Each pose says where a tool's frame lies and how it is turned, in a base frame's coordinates. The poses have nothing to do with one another.
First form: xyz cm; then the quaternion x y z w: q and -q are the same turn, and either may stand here.
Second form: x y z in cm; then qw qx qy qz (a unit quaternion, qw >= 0). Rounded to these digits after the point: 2 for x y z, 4 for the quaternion.
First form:
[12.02, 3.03, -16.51, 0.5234, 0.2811, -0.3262, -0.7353]
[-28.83, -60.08, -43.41, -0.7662, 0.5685, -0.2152, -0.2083]
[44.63, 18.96, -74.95, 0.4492, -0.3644, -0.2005, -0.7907]
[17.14, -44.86, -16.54, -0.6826, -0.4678, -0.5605, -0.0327]
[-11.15, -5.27, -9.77, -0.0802, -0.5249, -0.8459, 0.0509]
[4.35, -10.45, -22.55, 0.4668, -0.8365, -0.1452, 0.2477]
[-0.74, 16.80, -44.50, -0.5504, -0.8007, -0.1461, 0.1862]
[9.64, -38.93, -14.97, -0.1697, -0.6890, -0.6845, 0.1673]
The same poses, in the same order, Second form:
[12.02, 3.03, -16.51, 0.7353, -0.5234, -0.2811, 0.3262]
[-28.83, -60.08, -43.41, 0.2083, 0.7662, -0.5685, 0.2152]
[44.63, 18.96, -74.95, 0.7907, -0.4492, 0.3644, 0.2005]
[17.14, -44.86, -16.54, 0.0327, 0.6826, 0.4678, 0.5605]
[-11.15, -5.27, -9.77, 0.0509, -0.0802, -0.5249, -0.8459]
[4.35, -10.45, -22.55, 0.2477, 0.4668, -0.8365, -0.1452]
[-0.74, 16.80, -44.50, 0.1862, -0.5504, -0.8007, -0.1461]
[9.64, -38.93, -14.97, 0.1673, -0.1697, -0.6890, -0.6845]

